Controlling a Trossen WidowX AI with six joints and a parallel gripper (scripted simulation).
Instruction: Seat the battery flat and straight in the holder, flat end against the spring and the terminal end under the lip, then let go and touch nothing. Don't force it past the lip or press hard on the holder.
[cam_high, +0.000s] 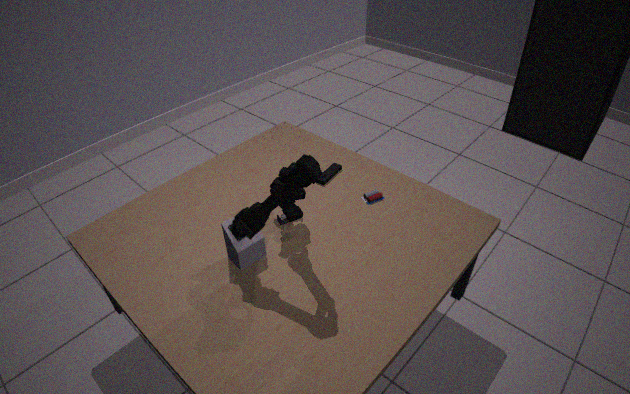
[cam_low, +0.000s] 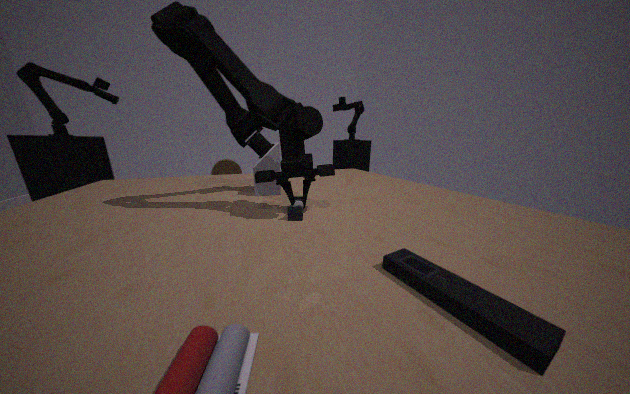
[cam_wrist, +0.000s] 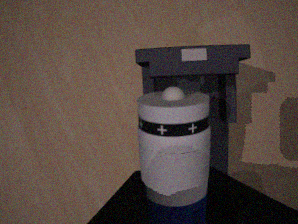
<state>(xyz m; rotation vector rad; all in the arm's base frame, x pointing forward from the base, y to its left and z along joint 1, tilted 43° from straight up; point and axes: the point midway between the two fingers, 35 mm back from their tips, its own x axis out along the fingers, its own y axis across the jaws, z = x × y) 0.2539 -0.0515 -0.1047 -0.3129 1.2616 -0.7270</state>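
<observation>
The battery is 10 mm above my gripper tip. Round my gripper tip: long black bar (340 mm ahead, 80 mm to the left).
</observation>
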